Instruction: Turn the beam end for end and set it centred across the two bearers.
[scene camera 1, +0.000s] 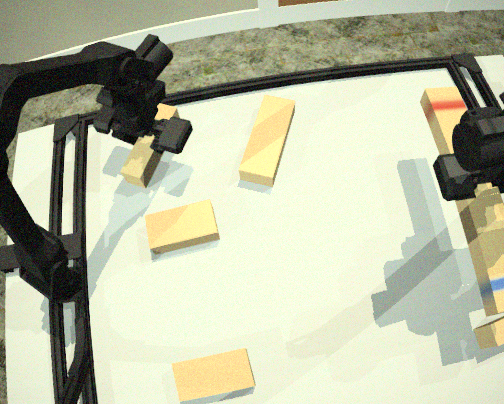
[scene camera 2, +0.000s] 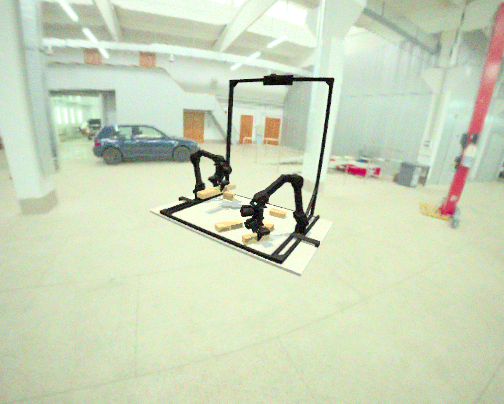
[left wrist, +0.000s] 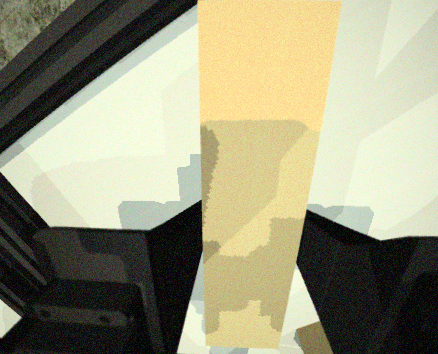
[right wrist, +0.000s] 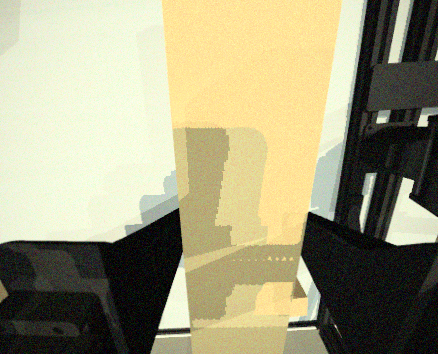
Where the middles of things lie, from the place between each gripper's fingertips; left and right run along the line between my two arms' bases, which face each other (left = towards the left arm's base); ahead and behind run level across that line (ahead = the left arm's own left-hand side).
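My left gripper is 520 mm to the left of the wooden beam (scene camera 1: 474, 213), 260 mm beyond it and 130 mm below it. As for my right hand, it is 10 mm below the beam.
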